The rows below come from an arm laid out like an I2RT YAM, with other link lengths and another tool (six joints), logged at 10 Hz.
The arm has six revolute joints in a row. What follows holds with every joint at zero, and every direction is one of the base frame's.
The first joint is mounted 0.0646 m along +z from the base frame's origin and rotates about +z.
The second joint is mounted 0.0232 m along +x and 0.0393 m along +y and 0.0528 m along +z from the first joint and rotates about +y.
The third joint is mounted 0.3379 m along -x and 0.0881 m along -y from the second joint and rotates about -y.
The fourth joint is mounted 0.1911 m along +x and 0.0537 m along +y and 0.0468 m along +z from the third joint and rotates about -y.
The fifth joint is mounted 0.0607 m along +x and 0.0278 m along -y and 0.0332 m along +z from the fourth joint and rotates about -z.
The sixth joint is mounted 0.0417 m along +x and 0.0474 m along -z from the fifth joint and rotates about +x.
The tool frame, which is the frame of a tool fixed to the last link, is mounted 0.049 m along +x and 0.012 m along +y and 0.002 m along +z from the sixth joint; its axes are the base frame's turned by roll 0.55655, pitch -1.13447 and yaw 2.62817 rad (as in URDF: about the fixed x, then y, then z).
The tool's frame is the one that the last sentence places.
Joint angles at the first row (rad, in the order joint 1, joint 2, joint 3, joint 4, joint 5, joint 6):
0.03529, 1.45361, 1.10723, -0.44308, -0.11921, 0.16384
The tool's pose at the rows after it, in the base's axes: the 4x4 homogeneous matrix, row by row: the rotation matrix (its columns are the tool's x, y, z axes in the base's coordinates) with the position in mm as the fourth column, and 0 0 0 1 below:
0.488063 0.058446 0.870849 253.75; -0.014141 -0.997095 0.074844 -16.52; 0.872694 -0.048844 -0.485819 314.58; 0 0 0 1
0.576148 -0.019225 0.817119 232.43; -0.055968 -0.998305 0.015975 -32.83; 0.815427 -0.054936 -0.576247 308.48; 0 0 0 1
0.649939 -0.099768 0.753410 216.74; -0.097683 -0.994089 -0.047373 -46.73; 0.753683 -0.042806 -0.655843 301.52; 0 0 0 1
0.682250 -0.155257 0.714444 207.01; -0.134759 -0.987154 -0.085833 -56.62; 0.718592 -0.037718 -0.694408 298.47; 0 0 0 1
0.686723 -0.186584 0.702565 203.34; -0.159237 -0.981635 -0.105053 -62.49; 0.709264 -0.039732 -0.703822 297.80; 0 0 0 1
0.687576 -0.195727 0.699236 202.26; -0.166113 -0.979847 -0.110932 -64.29; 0.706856 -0.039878 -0.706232 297.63; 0 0 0 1
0.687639 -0.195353 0.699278 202.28; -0.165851 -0.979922 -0.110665 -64.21; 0.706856 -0.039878 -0.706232 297.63; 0 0 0 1
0.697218 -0.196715 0.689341 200.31; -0.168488 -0.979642 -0.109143 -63.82; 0.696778 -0.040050 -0.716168 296.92; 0 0 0 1
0.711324 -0.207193 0.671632 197.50; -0.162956 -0.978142 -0.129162 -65.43; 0.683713 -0.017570 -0.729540 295.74; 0 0 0 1
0.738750 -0.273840 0.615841 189.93; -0.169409 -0.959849 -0.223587 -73.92; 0.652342 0.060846 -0.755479 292.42; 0 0 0 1
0.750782 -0.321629 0.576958 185.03; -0.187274 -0.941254 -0.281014 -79.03; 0.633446 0.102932 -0.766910 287.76; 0 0 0 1
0.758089 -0.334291 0.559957 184.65; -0.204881 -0.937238 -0.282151 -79.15; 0.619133 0.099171 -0.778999 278.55; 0 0 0 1
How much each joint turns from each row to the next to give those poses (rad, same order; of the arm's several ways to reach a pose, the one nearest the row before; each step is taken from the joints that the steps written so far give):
-0.09535, -0.03473, -0.00002, -0.13656, 0.00650, 0.00002
-0.07324, -0.01829, -0.00036, -0.12551, 0.00458, -0.00457
-0.06070, -0.00001, 0.00002, -0.09883, 0.02706, 0.00187
-0.04957, -0.00001, -0.00002, -0.05149, 0.01069, -0.00036
-0.03128, 0.00002, 0.00001, -0.01334, -0.00076, 0.00038
-0.00955, 0.00000, 0.00001, -0.00345, -0.00001, -0.00040
0.00039, -0.00002, -0.00001, -0.00001, 0.00000, 0.00001
-0.00036, 0.00002, 0.00000, -0.01409, 0.00116, 0.00002
0.00000, 0.00000, 0.00001, -0.01680, 0.02594, 0.00038
-0.00650, -0.00002, -0.00422, -0.03318, 0.09727, 0.03165
-0.00572, 0.00117, -0.01755, -0.00608, 0.05493, 0.03166
-0.00078, 0.01029, -0.03622, 0.02630, 0.00000, 0.01525

